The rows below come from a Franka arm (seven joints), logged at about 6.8 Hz.
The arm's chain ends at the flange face. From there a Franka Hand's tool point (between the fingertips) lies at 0.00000 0.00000 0.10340 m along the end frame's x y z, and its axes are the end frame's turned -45 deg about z.
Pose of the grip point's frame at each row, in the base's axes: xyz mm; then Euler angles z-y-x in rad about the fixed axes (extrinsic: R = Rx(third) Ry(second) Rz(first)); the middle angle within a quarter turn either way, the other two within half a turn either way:
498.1, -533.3, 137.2, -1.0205, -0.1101, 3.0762
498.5, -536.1, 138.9, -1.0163, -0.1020, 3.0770
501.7, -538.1, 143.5, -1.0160, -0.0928, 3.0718
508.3, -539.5, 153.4, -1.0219, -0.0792, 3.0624
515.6, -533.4, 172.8, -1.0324, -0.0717, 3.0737
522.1, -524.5, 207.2, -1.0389, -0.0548, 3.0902
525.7, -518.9, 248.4, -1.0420, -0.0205, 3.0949
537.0, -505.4, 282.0, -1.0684, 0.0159, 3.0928
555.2, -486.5, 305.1, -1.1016, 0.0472, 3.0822
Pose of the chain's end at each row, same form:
509.5, -526.6, 239.8, -0.2351, -0.1101, 3.0762
509.0, -529.5, 241.5, -0.2309, -0.1020, 3.0770
511.3, -530.9, 246.2, -0.2306, -0.0928, 3.0718
516.5, -531.3, 256.2, -0.2365, -0.0792, 3.0624
523.0, -526.4, 275.7, -0.2470, -0.0717, 3.0737
527.8, -519.2, 310.3, -0.2535, -0.0548, 3.0902
527.8, -514.1, 351.7, -0.2566, -0.0205, 3.0949
535.4, -500.4, 385.3, -0.2830, 0.0159, 3.0928
550.3, -480.4, 408.2, -0.3162, 0.0472, 3.0822

